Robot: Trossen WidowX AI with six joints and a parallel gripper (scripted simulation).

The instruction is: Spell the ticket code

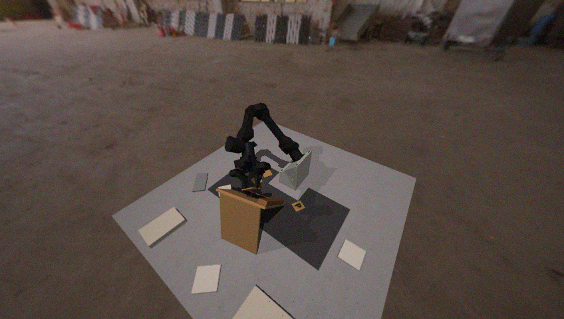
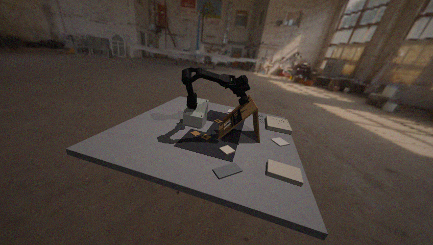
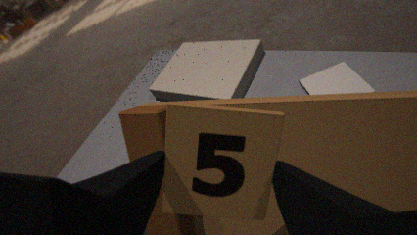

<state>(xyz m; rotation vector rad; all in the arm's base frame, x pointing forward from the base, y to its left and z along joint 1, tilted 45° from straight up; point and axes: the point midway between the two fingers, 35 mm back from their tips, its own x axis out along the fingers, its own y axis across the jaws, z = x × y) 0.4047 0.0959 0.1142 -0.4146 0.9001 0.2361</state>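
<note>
The white ticket is 110 mm behind my gripper tip, 50 mm to the right of it and 200 mm below it. The rest, counted from my gripper tip: small white card 60 mm behind, 300 mm to the right, 280 mm below; then dark mat 220 mm behind, 10 mm to the right, 280 mm below; then letter tile right at my gripper tip.
</note>
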